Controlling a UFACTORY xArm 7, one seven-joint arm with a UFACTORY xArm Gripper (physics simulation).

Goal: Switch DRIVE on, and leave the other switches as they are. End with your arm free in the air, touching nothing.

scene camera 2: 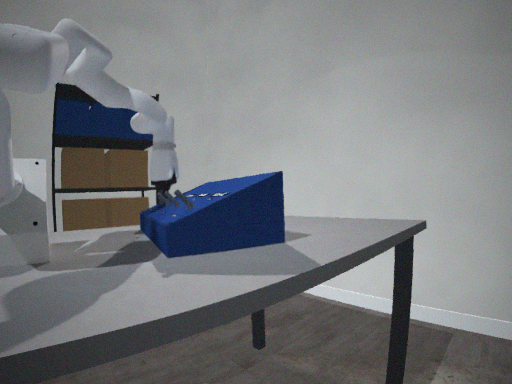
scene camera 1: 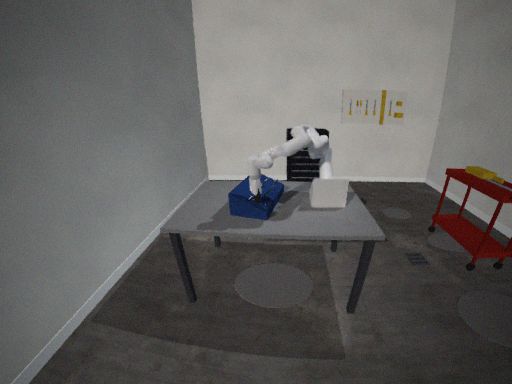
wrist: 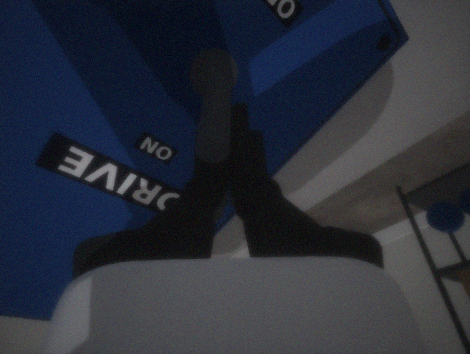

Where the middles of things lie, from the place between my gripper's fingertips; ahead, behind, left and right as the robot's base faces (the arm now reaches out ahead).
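Labels:
There's a blue sloped switch box (scene camera 2: 244, 212), and my hand is 21 cm to the left of it, 2 cm above it and 2 cm short of it.

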